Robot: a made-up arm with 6 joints. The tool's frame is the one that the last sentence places.
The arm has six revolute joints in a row. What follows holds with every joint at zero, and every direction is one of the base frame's.
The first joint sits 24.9 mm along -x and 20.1 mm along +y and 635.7 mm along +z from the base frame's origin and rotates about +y.
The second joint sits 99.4 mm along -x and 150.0 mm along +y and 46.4 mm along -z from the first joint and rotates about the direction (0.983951, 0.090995, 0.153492).
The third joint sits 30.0 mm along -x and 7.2 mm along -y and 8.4 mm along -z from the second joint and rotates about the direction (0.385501, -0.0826, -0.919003).
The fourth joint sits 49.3 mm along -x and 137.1 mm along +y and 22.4 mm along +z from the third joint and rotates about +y.
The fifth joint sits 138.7 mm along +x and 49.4 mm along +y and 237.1 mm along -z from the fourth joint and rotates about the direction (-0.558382, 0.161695, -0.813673).
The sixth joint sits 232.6 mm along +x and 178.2 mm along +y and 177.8 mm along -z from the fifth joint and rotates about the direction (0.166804, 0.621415, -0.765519).
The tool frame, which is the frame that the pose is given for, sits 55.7 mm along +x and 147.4 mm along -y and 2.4 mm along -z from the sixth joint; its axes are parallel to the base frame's.
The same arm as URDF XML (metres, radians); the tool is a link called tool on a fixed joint. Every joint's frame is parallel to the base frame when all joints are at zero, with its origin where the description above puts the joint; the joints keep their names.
<robot name="arm">
<joint name="tool_fixed" type="fixed"><parent link="link6"/><child link="tool"/><origin xyz="0.0557 -0.1474 -0.0024" rpy="0.0000 0.0000 0.0000"/></joint>
<joint name="joint 6" type="continuous"><parent link="link5"/><child link="link6"/><origin xyz="0.2326 0.1782 -0.1778" rpy="0.0000 0.0000 0.0000"/><axis xyz="0.166804 0.621415 -0.765519"/></joint>
<joint name="joint 5" type="continuous"><parent link="link4"/><child link="link5"/><origin xyz="0.1387 0.0494 -0.2371" rpy="0.0000 0.0000 0.0000"/><axis xyz="-0.558382 0.161695 -0.813673"/></joint>
<joint name="joint 4" type="continuous"><parent link="link3"/><child link="link4"/><origin xyz="-0.0493 0.1371 0.0224" rpy="0.0000 0.0000 0.0000"/><axis xyz="0 1 0"/></joint>
<joint name="joint 3" type="continuous"><parent link="link2"/><child link="link3"/><origin xyz="-0.0300 -0.0072 -0.0084" rpy="0.0000 0.0000 0.0000"/><axis xyz="0.385501 -0.0826 -0.919003"/></joint>
<joint name="joint 2" type="continuous"><parent link="link1"/><child link="link2"/><origin xyz="-0.0994 0.1500 -0.0464" rpy="0.0000 0.0000 0.0000"/><axis xyz="0.983951 0.090995 0.153492"/></joint>
<joint name="joint 1" type="continuous"><parent link="base_link"/><child link="link1"/><origin xyz="-0.0249 0.0201 0.6357" rpy="0.0000 0.0000 0.0000"/><axis xyz="0 1 0"/></joint>
<link name="base_link"/>
<link name="link1"/>
<link name="link2"/>
<link name="link3"/>
<link name="link4"/>
<link name="link5"/>
<link name="link6"/>
<link name="tool"/>
</robot>

